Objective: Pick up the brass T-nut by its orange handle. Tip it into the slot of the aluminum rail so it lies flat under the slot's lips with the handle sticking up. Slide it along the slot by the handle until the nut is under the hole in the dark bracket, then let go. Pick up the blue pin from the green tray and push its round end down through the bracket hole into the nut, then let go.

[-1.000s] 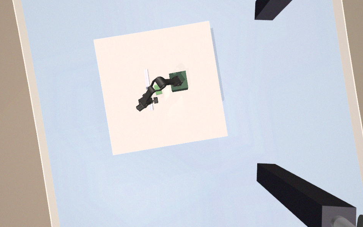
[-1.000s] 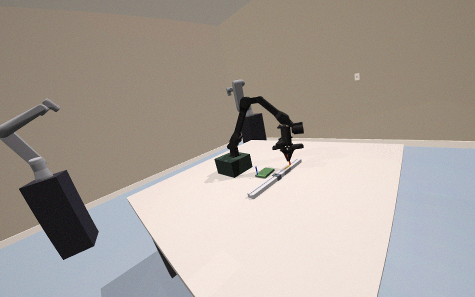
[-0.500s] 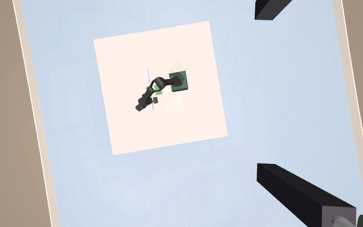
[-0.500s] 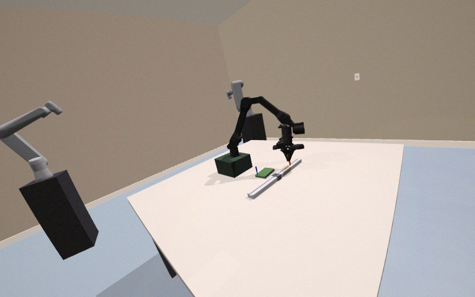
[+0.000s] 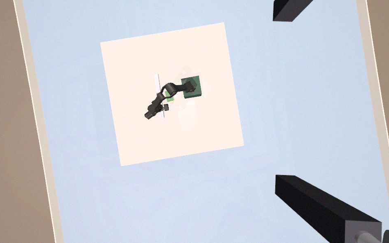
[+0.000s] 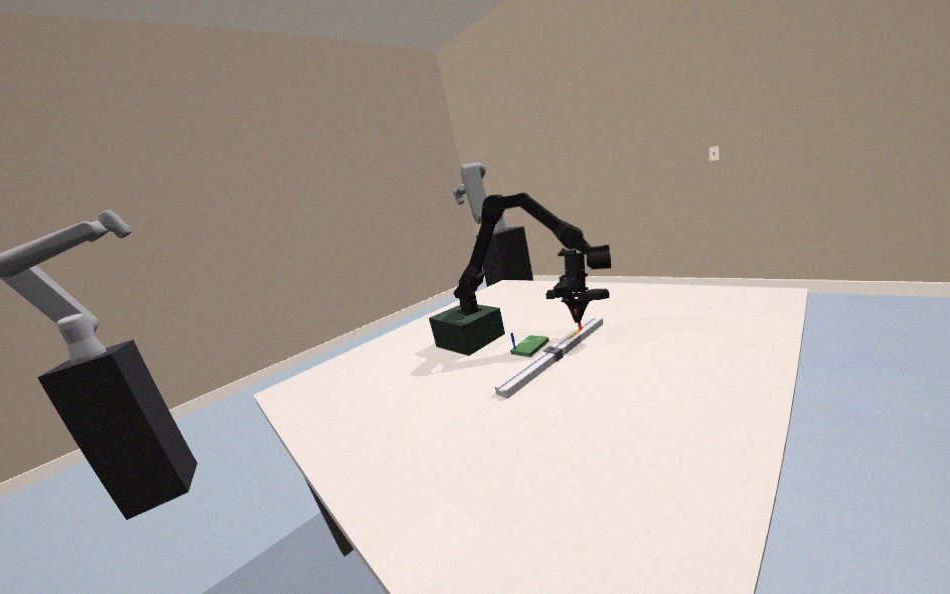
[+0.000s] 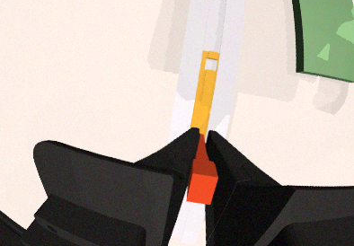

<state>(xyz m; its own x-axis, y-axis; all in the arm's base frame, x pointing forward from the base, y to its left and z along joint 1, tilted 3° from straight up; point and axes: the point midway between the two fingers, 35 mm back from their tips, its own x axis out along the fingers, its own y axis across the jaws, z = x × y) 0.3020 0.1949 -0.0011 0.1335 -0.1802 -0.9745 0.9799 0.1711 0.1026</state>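
Right now my gripper tip is 3 cm short of the aluminum rail, 13 cm to the left of it and 3 cm above it. From my gripper tip the other things lie so: brass T-nut 2 cm to the right; then blue pin 9 cm behind, 18 cm to the right, 2 cm below; then green tray 8 cm behind, 15 cm to the right, 4 cm below.
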